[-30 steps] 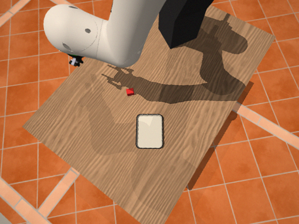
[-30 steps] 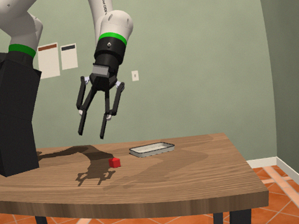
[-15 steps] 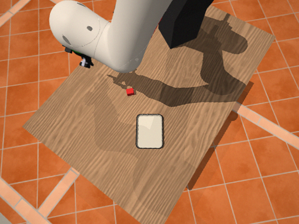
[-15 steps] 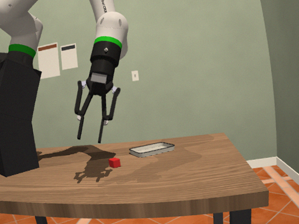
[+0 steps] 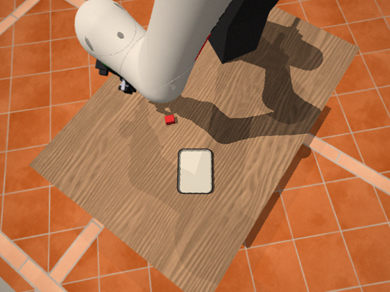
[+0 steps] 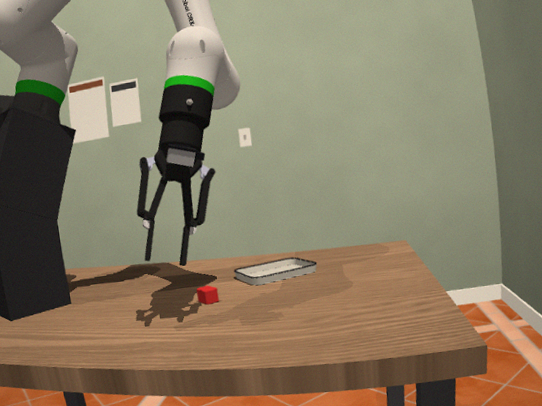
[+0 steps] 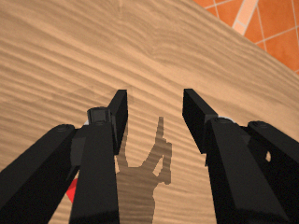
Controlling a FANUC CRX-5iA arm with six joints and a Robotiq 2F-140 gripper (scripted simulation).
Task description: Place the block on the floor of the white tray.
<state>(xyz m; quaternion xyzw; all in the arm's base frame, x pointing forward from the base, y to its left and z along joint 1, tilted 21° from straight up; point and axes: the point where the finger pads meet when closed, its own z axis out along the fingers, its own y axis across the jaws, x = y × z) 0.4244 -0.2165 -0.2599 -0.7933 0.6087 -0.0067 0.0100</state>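
The red block is 3 cm ahead of my hand, 15 cm to the left of it and 13 cm below it. The rest, counted from my hand: white tray: 18 cm ahead, 33 cm to the left, 13 cm below.
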